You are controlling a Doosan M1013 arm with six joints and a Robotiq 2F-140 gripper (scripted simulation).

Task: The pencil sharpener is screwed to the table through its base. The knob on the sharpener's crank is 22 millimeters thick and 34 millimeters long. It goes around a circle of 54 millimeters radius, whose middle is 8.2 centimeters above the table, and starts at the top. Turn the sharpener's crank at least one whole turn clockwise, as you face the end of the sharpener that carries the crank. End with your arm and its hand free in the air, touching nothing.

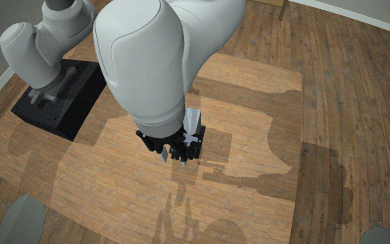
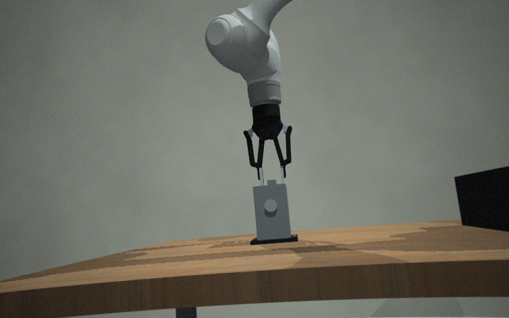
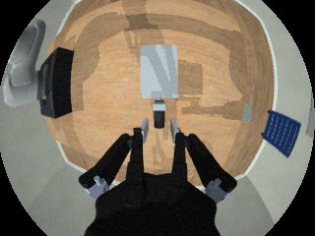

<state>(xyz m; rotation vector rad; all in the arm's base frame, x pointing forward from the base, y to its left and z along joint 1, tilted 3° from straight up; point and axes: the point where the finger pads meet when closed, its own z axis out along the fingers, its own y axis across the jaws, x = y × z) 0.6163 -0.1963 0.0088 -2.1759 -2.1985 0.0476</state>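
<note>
The black crank knob lies 20 mm to the left of my hand and 20 mm below it. Also, from my hand: crank 20 mm to the left, 20 mm below.
</note>
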